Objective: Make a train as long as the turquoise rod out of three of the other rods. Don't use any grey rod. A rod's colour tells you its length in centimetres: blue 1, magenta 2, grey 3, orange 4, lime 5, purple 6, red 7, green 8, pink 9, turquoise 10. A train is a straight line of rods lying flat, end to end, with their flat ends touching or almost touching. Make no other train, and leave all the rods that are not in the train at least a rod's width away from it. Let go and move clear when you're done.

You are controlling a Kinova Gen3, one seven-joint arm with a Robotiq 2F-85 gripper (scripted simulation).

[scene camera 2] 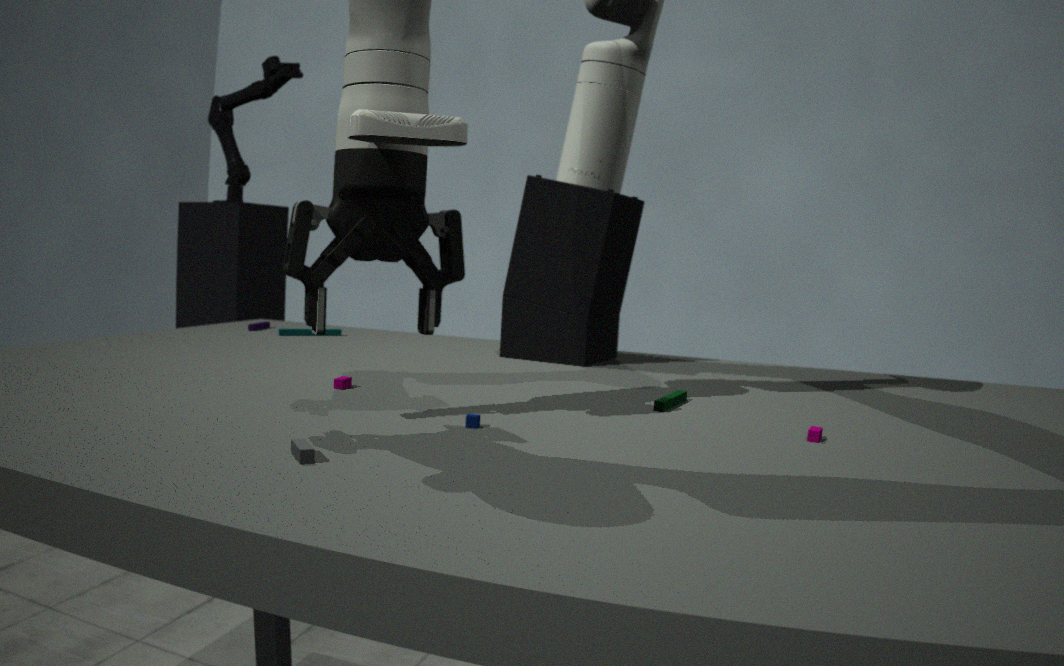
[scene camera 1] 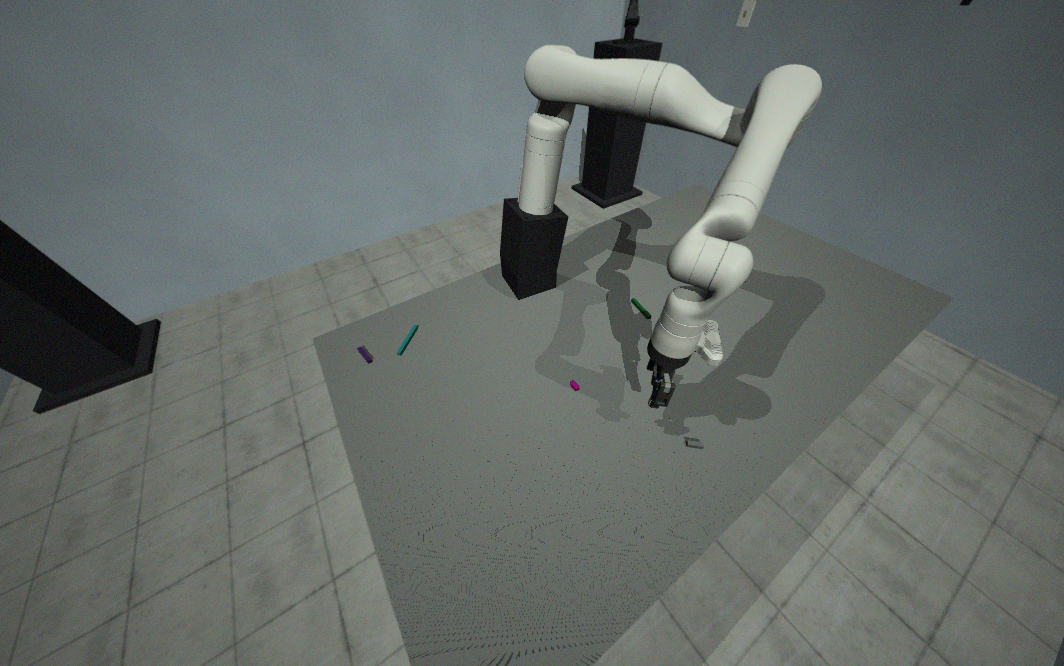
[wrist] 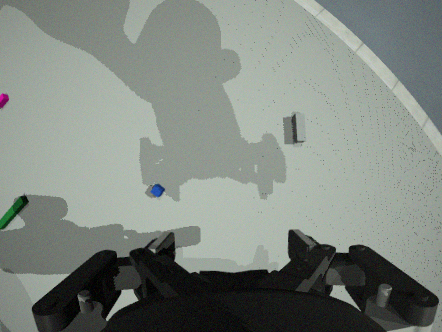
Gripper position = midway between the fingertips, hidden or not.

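You can see the gripper [scene camera 2: 373, 333] here, and it's there in scene camera 1 [scene camera 1: 652, 387] and in the wrist view [wrist: 231, 244] too.
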